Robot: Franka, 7 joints.
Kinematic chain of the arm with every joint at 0, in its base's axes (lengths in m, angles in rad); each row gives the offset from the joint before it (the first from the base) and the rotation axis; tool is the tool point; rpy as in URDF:
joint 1: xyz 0 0 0.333 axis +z
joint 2: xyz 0 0 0 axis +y
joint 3: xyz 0 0 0.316 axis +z
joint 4: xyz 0.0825 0 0 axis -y
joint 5: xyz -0.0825 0 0.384 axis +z
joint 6: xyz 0 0 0 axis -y
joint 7: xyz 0.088 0 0 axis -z
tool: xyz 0 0 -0.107 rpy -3.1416 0 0
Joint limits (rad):
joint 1: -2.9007..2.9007
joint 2: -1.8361..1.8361
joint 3: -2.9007..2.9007
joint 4: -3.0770..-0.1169
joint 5: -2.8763..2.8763
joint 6: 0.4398..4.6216
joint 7: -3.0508..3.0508
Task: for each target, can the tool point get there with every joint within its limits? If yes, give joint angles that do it. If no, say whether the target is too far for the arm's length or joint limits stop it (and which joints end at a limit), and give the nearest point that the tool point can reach.
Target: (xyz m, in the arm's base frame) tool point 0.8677 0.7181 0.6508
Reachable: no: too far | nearest point 0.6361 0.5264 0.5660 | short by 0.312 m
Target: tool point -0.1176 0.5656 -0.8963
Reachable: no: too far | nearest point -0.0864 0.4157 -0.3416 | short by 0.575 m
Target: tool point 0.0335 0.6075 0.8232
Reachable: yes | joints -2.2439 -0.1257 -2.4332 -1.2636 1.8983 2.5477 -1.2866
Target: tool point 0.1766 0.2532 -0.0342
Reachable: yes | joints 1.6966 1.1104 -0.4908 -2.1465 0.2074 1.6527 -1.6075
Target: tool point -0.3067 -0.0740 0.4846
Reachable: yes | joints -2.3418 -1.0610 -0.4986 -2.8478 -1.5145 2.2907 -2.0285
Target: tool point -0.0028 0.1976 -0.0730
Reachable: yes | joints 2.2518 1.2970 -0.5538 -2.3724 -1.7569 3.5929 -0.3378
